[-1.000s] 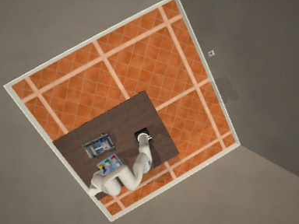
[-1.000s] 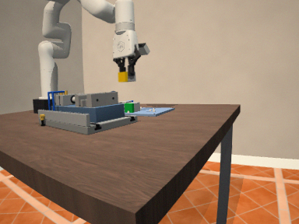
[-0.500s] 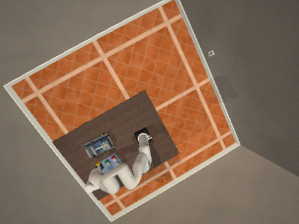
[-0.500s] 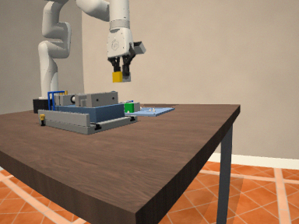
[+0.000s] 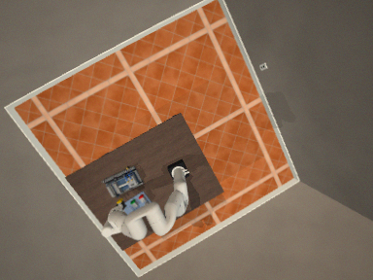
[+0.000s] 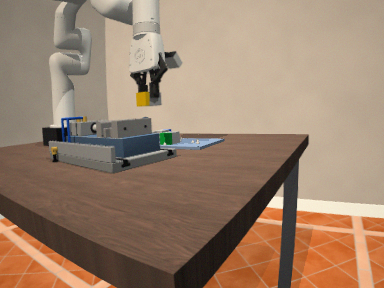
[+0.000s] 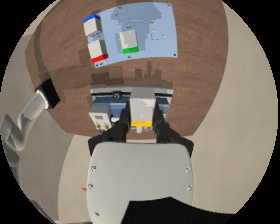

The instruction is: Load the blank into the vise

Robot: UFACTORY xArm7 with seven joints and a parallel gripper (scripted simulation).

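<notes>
My gripper is now 70 mm short of the grey jaw block, 110 mm to the left of it and 90 mm above it. Also, from my hand: yellow-ended blank (20 mm below); green-ended blank (50 mm behind, 110 mm to the left, 140 mm below); milling vise (30 mm behind, 120 mm to the right, 130 mm below).
</notes>
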